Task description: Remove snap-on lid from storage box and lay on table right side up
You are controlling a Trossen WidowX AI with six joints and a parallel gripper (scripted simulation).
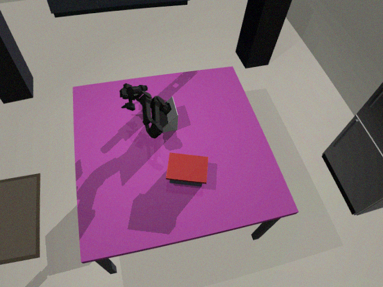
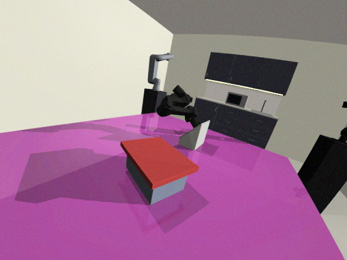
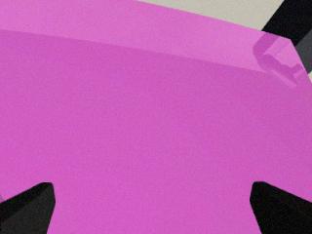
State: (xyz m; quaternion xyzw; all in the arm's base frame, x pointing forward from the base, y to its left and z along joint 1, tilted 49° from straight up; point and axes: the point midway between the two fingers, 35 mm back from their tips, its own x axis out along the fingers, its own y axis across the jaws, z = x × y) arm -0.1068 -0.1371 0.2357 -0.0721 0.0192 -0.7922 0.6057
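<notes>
The red lid lies 57 cm ahead of my gripper tip, 29 cm to the left of it and 4 cm below it. Also, from my gripper tip: grey-blue storage box: 57 cm ahead, 29 cm to the left, 9 cm below.
</notes>
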